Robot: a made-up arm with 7 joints.
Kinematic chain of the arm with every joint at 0, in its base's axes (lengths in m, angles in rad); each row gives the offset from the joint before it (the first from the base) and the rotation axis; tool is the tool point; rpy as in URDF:
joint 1: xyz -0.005 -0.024 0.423 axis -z
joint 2: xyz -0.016 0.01 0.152 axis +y
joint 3: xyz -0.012 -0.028 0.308 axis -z
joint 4: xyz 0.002 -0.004 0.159 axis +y
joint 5: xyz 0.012 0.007 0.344 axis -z
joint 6: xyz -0.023 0 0.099 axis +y
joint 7: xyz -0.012 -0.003 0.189 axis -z
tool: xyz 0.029 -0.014 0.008 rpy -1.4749 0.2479 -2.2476
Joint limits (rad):
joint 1: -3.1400..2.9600
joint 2: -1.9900..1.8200
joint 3: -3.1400..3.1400
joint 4: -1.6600..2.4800
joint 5: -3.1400..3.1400
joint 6: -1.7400..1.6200
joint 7: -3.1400..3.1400
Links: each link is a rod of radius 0.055 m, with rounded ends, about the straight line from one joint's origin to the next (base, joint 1, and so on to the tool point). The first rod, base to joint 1, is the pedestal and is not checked.
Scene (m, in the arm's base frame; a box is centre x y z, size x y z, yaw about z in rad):
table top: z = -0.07
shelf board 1: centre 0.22 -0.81 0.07 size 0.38 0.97 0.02 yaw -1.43
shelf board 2: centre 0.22 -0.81 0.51 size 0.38 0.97 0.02 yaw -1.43
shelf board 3: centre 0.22 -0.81 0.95 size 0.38 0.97 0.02 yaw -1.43
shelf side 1: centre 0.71 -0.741 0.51 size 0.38 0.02 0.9 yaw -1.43
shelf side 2: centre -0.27 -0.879 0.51 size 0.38 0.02 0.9 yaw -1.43
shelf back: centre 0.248 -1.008 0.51 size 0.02 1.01 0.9 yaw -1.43
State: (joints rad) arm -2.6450 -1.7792 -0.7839 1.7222 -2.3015 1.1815 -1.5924
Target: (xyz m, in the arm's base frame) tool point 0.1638 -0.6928 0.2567
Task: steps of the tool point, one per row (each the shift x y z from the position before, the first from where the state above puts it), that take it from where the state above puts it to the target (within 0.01 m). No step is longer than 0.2 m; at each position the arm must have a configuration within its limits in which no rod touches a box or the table.
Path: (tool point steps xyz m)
1: -0.0081 0.1333 0.0109
2: -0.0295 0.1319 -0.0109
3: -0.0118 0.0260 0.0851
4: 0.0171 0.0346 0.0489
5: 0.0417 0.0223 0.0058
6: 0.0503 -0.0050 -0.0389
7: 0.0364 -0.0355 -0.0802
8: 0.0015 -0.0552 -0.1133
9: -0.0453 -0.0534 -0.1340
10: -0.0897 -0.0265 -0.1401
11: -0.1179 0.0212 -0.1309
12: 0.0181 -0.1138 -0.0057
13: 0.0123 -0.1005 0.0057

